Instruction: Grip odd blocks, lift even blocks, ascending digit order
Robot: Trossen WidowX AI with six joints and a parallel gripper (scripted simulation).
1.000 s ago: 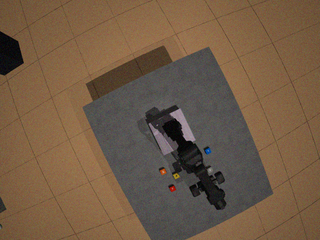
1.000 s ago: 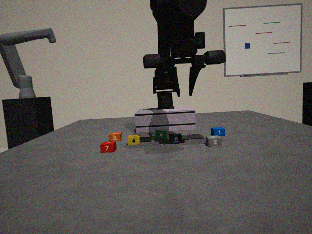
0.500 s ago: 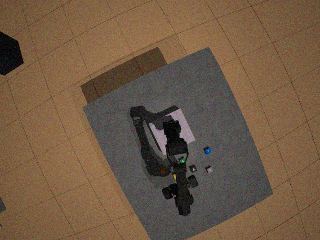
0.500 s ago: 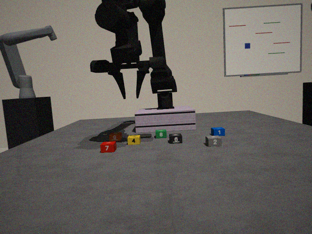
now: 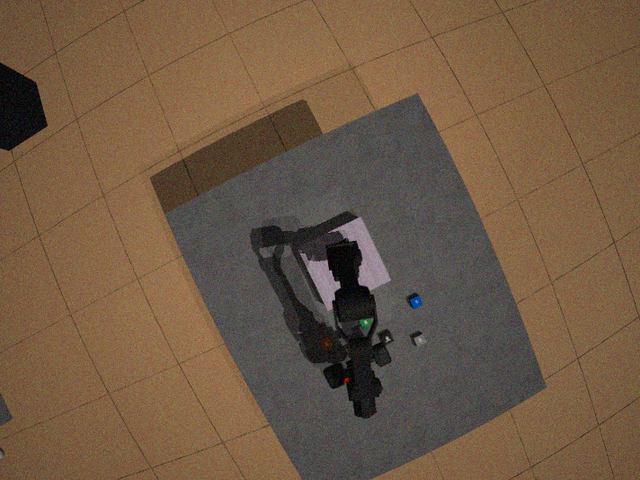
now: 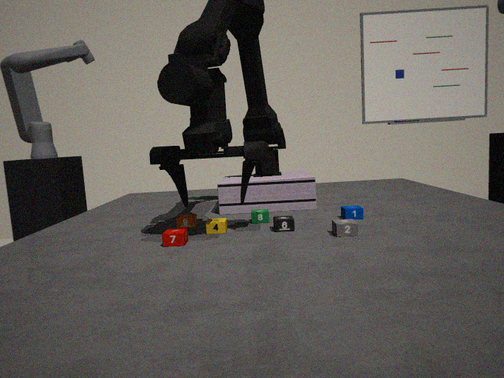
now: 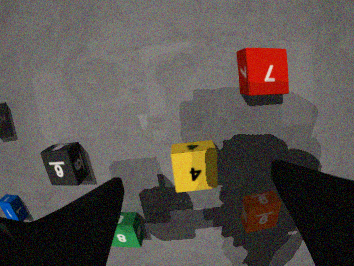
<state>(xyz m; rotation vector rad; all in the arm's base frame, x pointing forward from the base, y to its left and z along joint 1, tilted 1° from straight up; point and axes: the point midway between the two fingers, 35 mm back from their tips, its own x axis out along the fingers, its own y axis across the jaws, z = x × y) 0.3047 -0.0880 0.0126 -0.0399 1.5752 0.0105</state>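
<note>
Now: the yellow 4 block 1 cm behind my gripper tip and 4 cm below it. The rest, counted from my gripper tip: red 7 block: 6 cm ahead, 5 cm to the right, 4 cm below; then orange 9 block: 7 cm behind, 6 cm to the right, 4 cm below; then green 8 block: 8 cm behind, 7 cm to the left, 4 cm below.
</note>
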